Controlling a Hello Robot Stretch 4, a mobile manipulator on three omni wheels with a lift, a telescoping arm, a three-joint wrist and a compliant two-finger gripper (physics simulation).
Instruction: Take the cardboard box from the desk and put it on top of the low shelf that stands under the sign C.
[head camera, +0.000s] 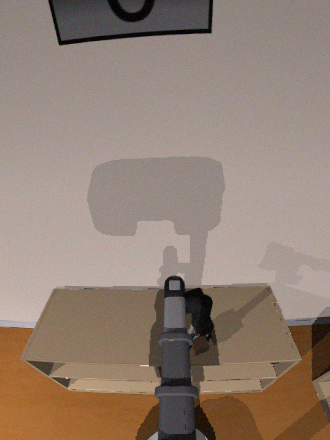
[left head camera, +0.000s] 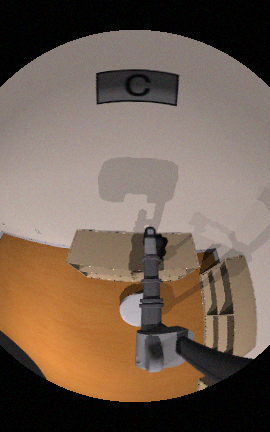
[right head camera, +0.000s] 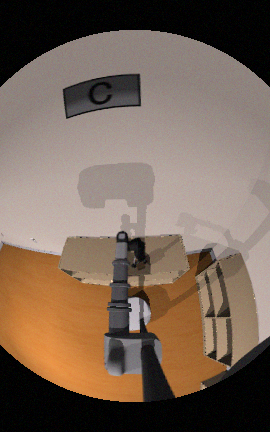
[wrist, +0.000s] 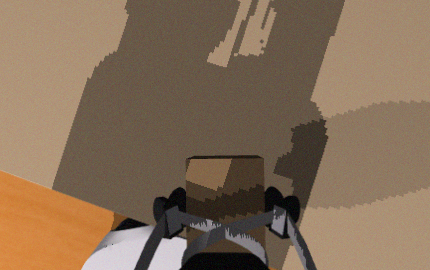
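Observation:
My gripper (wrist: 225, 203) in sight. Brown cardboard box (wrist: 229, 188), same.

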